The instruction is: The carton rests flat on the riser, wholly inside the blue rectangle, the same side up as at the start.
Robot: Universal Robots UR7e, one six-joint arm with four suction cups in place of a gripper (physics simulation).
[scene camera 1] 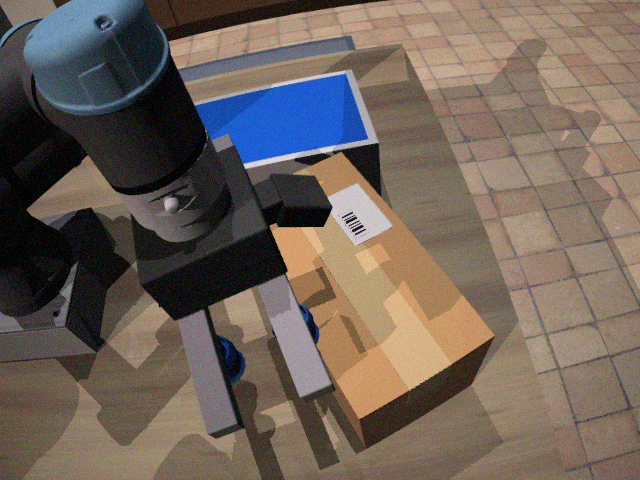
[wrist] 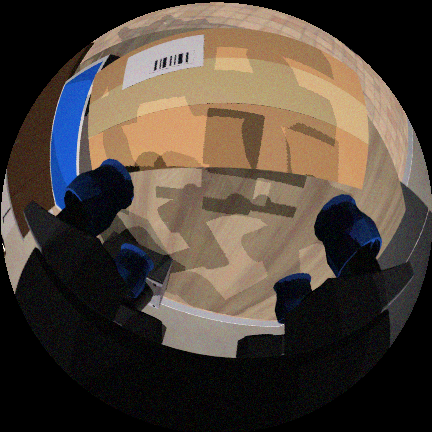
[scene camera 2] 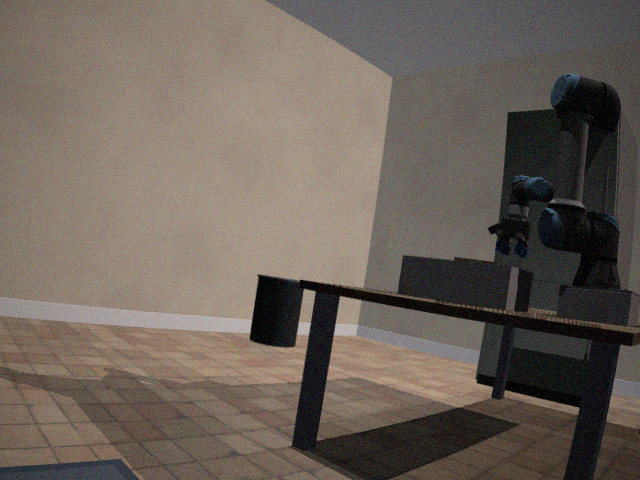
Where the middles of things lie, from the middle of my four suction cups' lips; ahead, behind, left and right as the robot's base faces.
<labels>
Right now my suction cup is 13 cm above the carton (scene camera 1: 398,339), 11 cm short of it and 3 cm to the right of it.
</labels>
